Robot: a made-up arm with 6 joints.
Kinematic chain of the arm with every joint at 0, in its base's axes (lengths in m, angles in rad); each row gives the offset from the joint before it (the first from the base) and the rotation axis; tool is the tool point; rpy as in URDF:
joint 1: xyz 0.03 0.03 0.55 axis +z
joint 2: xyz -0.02 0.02 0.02 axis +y
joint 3: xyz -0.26 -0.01 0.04 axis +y
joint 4: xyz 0.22 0 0.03 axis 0.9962 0 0.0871
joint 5: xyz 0 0 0.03 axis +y
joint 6: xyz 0.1 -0.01 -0.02 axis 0.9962 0 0.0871
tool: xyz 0.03 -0.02 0 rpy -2.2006 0.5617 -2.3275
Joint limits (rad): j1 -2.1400..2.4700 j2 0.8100..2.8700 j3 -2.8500..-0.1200 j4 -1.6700..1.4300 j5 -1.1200..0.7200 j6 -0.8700..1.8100
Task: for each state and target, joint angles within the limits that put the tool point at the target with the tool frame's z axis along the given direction. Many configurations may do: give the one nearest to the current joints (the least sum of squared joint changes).
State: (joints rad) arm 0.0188 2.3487 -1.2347 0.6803 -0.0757 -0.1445
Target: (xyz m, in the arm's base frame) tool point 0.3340 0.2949 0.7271 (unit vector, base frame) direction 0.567 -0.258 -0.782
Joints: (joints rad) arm 0.7952 1.9037 -1.7567 -0.1622 0.7190 -0.2439
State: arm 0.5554 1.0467 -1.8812 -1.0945 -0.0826 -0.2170
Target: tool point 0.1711 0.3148 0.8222 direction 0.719 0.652 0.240
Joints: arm 0.8845 1.3289 -1.0619 -1.3765 -0.5109 -0.1900
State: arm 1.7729 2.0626 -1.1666 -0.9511 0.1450 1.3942
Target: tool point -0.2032 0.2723 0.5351 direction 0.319 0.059 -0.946
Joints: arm 2.4689 2.0035 -1.0804 -0.9096 0.3461 1.3355
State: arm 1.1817 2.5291 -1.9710 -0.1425 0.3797 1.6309
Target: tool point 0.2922 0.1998 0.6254 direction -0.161 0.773 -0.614
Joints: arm 0.4838 1.8020 -1.2952 0.2356 0.7196 1.8100
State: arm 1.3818 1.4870 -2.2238 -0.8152 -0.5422 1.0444
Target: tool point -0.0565 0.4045 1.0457 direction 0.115 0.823 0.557
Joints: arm 1.6634 2.0479 -2.6132 -1.1322 -0.5176 0.4666
